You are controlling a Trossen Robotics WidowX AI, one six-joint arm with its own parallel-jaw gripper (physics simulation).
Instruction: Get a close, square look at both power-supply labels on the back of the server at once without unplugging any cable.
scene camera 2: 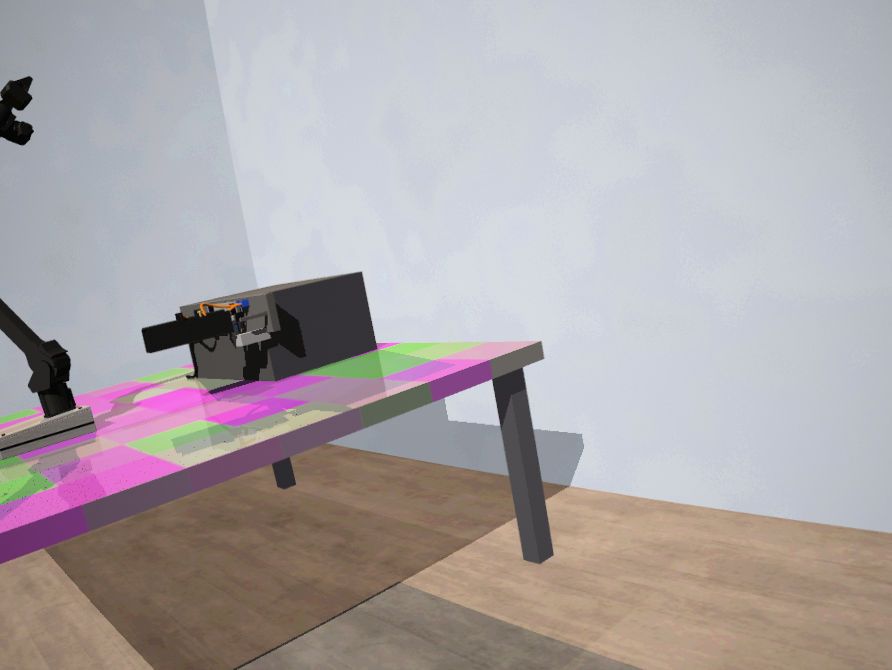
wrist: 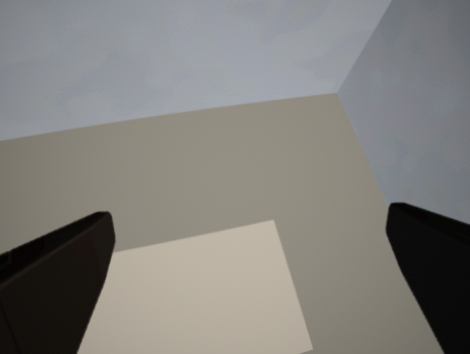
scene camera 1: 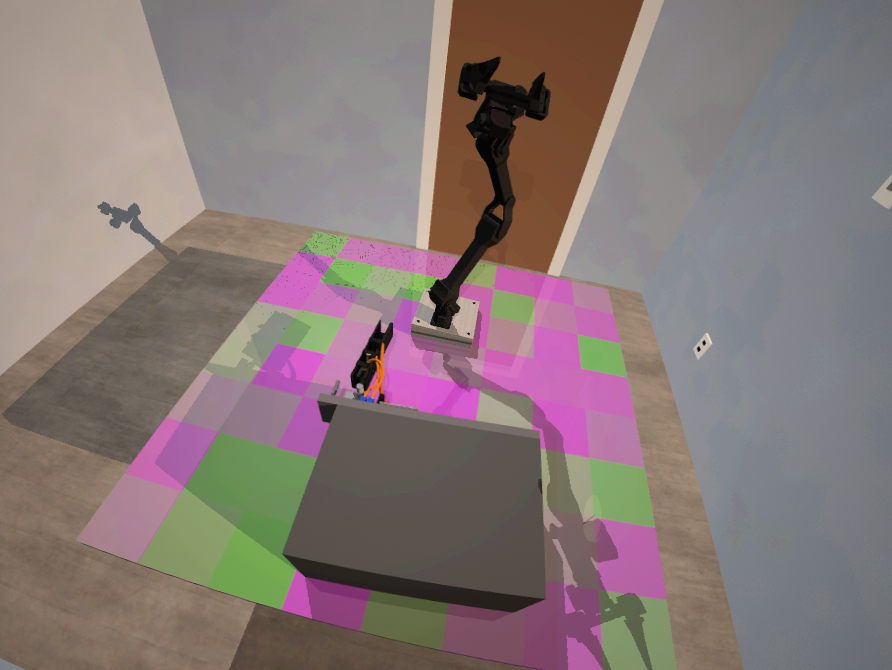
My gripper [scene camera 1: 522,66] is open, with nothing in its grasp. I also see a black cable bracket [scene camera 1: 360,379].
My gripper shows as well in the wrist view [wrist: 251,222].
